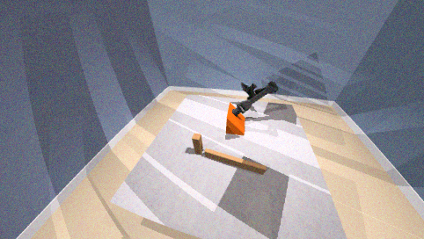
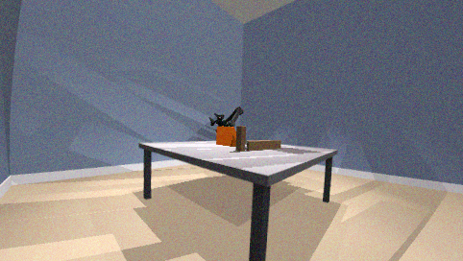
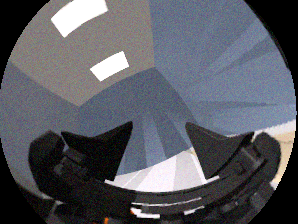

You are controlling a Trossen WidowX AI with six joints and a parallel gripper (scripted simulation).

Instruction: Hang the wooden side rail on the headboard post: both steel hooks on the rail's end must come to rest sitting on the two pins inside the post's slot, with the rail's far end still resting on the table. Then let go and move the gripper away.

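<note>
Right now the wooden headboard post is 63 cm ahead of my gripper tip, 22 cm below it and 21 cm to the right of it.
</note>
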